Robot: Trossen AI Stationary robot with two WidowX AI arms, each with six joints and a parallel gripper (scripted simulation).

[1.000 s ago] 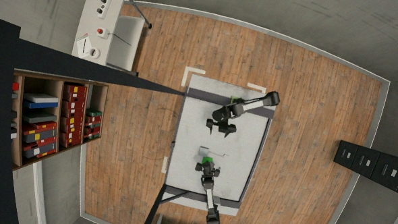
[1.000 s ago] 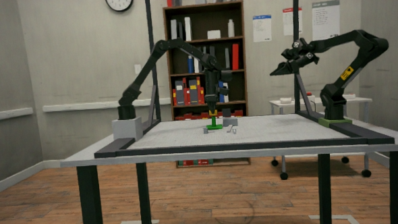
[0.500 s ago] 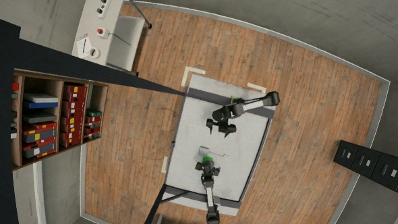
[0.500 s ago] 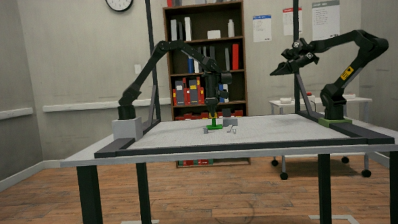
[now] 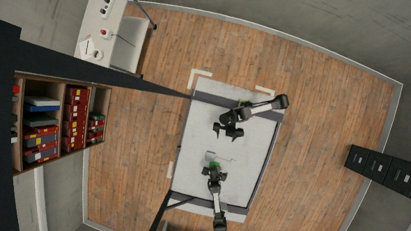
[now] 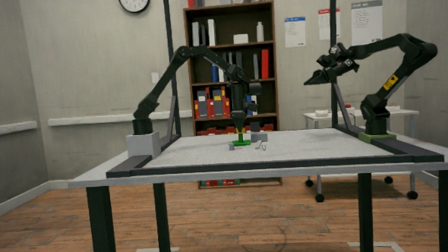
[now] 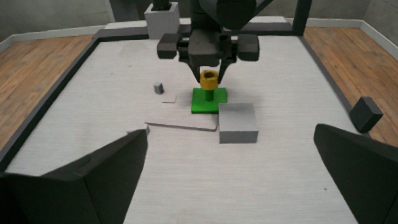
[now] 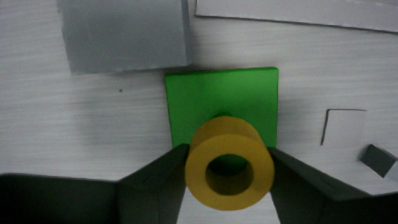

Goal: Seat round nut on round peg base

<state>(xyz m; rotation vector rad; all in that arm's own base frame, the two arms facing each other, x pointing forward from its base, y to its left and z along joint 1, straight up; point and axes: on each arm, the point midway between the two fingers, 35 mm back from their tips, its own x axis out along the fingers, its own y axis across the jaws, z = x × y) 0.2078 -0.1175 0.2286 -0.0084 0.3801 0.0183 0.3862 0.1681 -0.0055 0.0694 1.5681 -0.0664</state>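
Right now my right hand is 50 mm past the grey block, 90 mm to the right of it and 70 mm above it. Round my right hand: flat square 90 mm ahead, 20 mm to the right, 90 mm below; then small grey cube 120 mm ahead, 50 mm to the right, 80 mm below.
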